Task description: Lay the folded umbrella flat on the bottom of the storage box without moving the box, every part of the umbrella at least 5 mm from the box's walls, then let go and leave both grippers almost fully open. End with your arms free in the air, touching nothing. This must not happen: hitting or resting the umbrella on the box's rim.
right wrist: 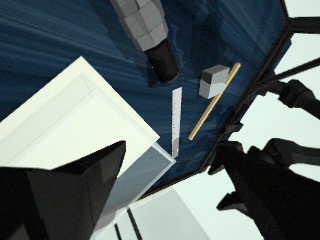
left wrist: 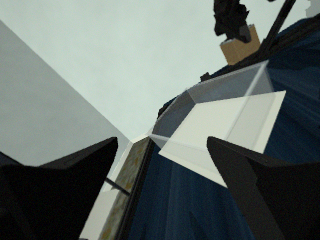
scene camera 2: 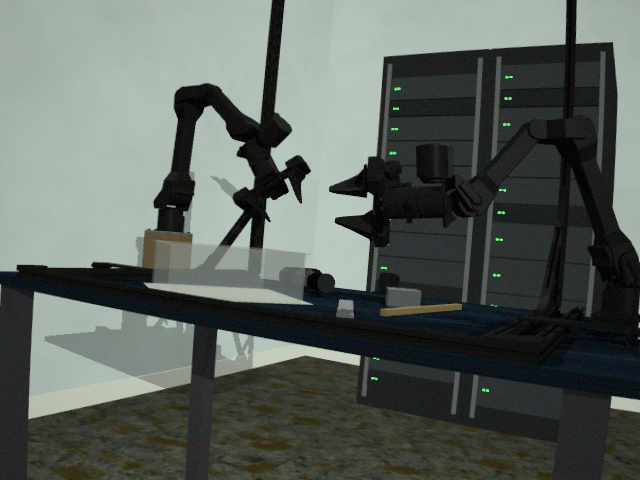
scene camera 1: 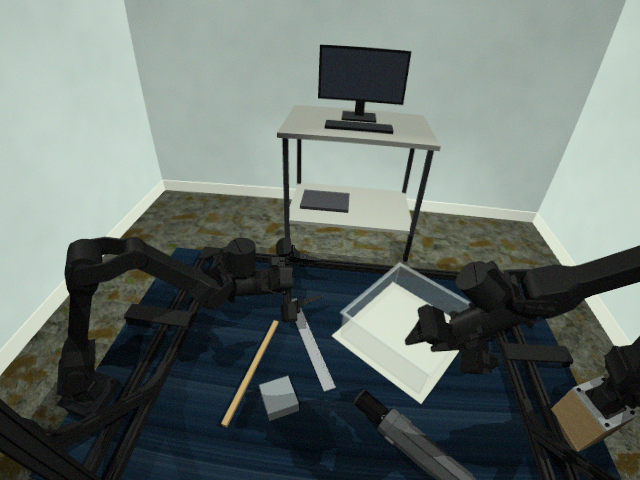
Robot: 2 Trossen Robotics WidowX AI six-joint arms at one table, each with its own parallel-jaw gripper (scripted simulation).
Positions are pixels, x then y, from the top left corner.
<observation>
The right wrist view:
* my left gripper: 213, 191
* my right gripper: 173, 147
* clear storage box: 103, 123
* grey block: 213, 80
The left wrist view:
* my left gripper: 162, 141
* clear storage box: 211, 108
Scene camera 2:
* my left gripper: 332, 205
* my right gripper: 285, 212
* clear storage box: 224, 272
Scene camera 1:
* my left gripper: 322, 277
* my right gripper: 418, 346
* clear storage box: 389, 307
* grey block: 279, 398
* metal ruler: 320, 367
</observation>
